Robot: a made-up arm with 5 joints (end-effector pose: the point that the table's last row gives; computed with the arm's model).
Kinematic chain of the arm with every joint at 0, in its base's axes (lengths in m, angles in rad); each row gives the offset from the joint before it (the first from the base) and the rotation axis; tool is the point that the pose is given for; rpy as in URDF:
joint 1: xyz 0 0 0.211 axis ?
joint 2: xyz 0 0 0 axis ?
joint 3: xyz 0.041 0 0.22 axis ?
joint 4: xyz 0.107 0 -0.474 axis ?
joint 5: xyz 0.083 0 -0.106 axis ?
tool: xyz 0 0 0 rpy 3.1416 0 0
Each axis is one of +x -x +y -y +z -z.
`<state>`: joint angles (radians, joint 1 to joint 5).
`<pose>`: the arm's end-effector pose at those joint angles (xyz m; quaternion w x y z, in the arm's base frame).
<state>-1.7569 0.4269 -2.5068 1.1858 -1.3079</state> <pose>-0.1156 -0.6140 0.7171 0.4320 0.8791 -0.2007 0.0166</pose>
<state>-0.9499 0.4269 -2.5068 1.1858 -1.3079</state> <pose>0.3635 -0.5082 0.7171 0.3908 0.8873 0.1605 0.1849</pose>
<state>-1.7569 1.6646 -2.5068 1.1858 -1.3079</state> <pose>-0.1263 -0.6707 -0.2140 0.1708 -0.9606 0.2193 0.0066</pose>
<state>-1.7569 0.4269 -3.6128 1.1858 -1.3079</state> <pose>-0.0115 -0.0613 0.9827 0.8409 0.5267 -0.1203 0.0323</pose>
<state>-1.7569 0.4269 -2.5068 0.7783 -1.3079</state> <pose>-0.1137 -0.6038 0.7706 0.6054 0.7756 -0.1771 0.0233</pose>
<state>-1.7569 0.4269 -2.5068 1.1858 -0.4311</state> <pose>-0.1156 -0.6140 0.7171 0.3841 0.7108 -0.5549 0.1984</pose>
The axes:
joint 1: +z
joint 2: +y
joint 3: +y
joint 4: +y
joint 5: -z

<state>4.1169 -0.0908 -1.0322 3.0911 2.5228</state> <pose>-0.2045 -0.3019 0.2895 0.1477 -0.3869 -0.3960 -0.8195</pose>
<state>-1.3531 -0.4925 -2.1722 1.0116 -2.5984</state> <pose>0.0331 -0.1498 0.9859 0.6761 0.5503 0.3951 -0.2898</pose>
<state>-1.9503 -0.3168 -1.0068 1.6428 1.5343</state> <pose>-0.1859 -0.4660 0.2939 0.0328 0.1685 0.9728 0.1555</pose>
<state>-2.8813 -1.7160 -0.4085 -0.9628 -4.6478</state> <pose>-0.0446 -0.0119 0.6703 0.5832 -0.0172 -0.0210 0.8119</pose>
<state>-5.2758 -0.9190 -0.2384 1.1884 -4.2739</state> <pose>0.2172 0.3438 0.1761 0.0155 0.8770 -0.4802 -0.0010</pose>
